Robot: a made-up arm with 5 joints. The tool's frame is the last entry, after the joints. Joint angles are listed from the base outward.
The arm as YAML. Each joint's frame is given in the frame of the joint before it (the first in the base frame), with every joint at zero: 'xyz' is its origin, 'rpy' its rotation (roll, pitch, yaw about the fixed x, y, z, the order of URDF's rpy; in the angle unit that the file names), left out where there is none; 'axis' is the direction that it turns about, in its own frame. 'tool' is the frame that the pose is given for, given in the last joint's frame.
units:
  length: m
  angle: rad
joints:
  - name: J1
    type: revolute
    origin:
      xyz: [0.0, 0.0, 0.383]
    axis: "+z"
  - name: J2
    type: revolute
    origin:
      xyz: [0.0, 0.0, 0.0]
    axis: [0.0, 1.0, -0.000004]
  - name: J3
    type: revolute
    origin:
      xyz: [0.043, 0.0, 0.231]
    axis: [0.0, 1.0, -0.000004]
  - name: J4
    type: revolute
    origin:
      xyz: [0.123, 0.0, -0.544]
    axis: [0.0, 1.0, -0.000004]
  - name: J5
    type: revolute
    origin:
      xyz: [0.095, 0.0, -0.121]
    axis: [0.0, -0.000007, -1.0]
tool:
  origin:
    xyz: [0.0, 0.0, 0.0]
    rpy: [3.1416, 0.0, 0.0]
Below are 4 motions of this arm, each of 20 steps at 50 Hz.
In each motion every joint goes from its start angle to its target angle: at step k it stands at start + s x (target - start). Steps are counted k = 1, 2, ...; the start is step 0. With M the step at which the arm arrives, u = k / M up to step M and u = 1 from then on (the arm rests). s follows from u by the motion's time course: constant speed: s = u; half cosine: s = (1 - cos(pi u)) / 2; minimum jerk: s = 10 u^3 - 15 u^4 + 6 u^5.
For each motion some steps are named. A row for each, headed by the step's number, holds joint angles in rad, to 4 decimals.
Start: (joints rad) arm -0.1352 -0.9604 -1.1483 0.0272 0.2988
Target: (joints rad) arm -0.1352 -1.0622 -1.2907 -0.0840 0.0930
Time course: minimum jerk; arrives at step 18
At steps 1, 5, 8, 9, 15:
1: -0.1352 -0.9606 -1.1485 0.0270 0.2985
5: -0.1352 -0.9741 -1.1675 0.0122 0.2710
8: -0.1352 -1.0008 -1.2048 -0.0169 0.2172
9: -0.1352 -1.0113 -1.2195 -0.0284 0.1959
15: -0.1352 -1.0586 -1.2856 -0.0801 0.1003

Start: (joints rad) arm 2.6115 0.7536 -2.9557 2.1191 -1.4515
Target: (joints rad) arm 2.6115 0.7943 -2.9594 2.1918 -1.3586
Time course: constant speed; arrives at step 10
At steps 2, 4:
2: 2.6115 0.7617 -2.9564 2.1336 -1.4329
4: 2.6115 0.7699 -2.9572 2.1482 -1.4143

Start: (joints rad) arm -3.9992 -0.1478 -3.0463 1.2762 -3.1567
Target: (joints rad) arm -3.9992 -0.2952 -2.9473 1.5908 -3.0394
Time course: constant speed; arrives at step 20
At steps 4, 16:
4: -3.9992 -0.1773 -3.0265 1.3391 -3.1332
16: -3.9992 -0.2657 -2.9671 1.5279 -3.0629

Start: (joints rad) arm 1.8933 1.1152 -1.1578 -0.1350 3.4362
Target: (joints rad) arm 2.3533 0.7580 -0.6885 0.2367 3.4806
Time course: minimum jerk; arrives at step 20
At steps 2, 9, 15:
2: 1.8972 1.1121 -1.1538 -0.1318 3.4366
9: 2.0805 0.9699 -0.9669 0.0162 3.4543
15: 2.3057 0.7950 -0.7371 0.1982 3.4760

